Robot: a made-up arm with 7 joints.
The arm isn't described. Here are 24 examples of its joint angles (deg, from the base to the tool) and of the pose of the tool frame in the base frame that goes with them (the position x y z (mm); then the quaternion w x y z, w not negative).
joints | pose
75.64 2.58 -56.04 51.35 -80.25 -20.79 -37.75 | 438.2 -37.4 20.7 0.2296 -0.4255 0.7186 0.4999
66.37 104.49 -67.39 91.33 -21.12 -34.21 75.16 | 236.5 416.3 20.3 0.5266 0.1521 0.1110 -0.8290
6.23 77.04 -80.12 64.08 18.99 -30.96 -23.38 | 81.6 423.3 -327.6 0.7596 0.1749 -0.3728 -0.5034
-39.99 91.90 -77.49 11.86 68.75 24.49 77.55 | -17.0 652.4 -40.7 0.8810 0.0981 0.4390 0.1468
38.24 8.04 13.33 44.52 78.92 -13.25 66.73 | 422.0 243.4 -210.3 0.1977 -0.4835 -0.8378 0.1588
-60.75 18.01 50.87 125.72 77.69 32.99 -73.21 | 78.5 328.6 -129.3 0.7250 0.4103 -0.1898 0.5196
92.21 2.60 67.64 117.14 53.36 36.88 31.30 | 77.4 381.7 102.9 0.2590 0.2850 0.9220 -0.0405
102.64 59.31 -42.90 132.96 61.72 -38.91 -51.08 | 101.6 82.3 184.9 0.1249 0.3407 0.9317 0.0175
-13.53 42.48 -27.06 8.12 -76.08 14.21 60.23 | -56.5 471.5 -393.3 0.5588 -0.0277 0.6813 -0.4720
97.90 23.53 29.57 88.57 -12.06 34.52 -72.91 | 120.0 362.0 275.6 0.0529 0.2633 -0.5196 0.8111
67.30 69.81 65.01 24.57 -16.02 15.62 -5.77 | 81.4 638.2 22.1 0.4102 0.3286 -0.5808 0.6216
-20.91 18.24 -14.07 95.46 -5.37 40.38 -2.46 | 190.7 129.5 -299.0 0.9309 0.1077 -0.2777 -0.2115
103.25 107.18 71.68 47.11 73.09 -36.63 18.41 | -329.4 483.1 -7.8 0.8027 -0.2070 0.5204 -0.2050
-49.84 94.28 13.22 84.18 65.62 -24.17 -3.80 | 250.1 386.2 -162.8 0.7555 0.1275 -0.6081 -0.2078
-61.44 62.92 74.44 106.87 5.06 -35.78 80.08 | 192.3 384.7 18.5 0.5011 0.1028 -0.2311 -0.8276
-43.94 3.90 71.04 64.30 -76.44 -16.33 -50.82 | -171.7 410.0 -302.6 0.5675 0.7610 -0.0839 -0.3029
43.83 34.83 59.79 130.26 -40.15 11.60 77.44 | 25.4 315.5 137.1 0.4819 0.5698 -0.6441 -0.1679
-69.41 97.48 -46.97 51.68 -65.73 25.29 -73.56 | -51.5 563.5 -188.1 0.0654 -0.0558 0.2344 0.9683
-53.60 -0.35 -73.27 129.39 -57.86 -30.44 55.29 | 8.0 -83.6 -75.6 0.1507 -0.4730 -0.6517 -0.5734
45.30 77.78 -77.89 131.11 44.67 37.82 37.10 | 188.7 121.3 -121.2 0.7385 -0.2851 -0.1360 -0.5957
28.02 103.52 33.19 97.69 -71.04 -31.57 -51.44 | 122.3 279.9 291.0 0.4817 -0.7015 0.2826 0.4428
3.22 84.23 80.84 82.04 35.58 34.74 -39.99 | 31.8 430.5 262.2 0.1989 0.5051 -0.6904 0.4782
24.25 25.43 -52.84 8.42 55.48 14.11 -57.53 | 222.3 326.7 -430.0 0.7857 0.6004 -0.0860 0.1216
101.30 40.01 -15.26 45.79 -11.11 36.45 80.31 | 320.1 370.6 272.0 0.6936 -0.0435 -0.6365 -0.3345
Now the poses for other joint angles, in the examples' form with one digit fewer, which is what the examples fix.
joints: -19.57 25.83 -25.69 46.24 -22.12 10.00 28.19
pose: 37 240 -468 0.879 -0.079 0.036 -0.469
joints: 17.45 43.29 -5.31 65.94 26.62 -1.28 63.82
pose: 337 355 -177 0.703 -0.237 -0.555 -0.375
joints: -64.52 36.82 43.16 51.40 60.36 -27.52 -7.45
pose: -139 508 -253 0.690 0.511 -0.404 0.317
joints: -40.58 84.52 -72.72 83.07 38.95 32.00 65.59
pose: -131 370 -287 0.698 -0.396 0.585 -0.118
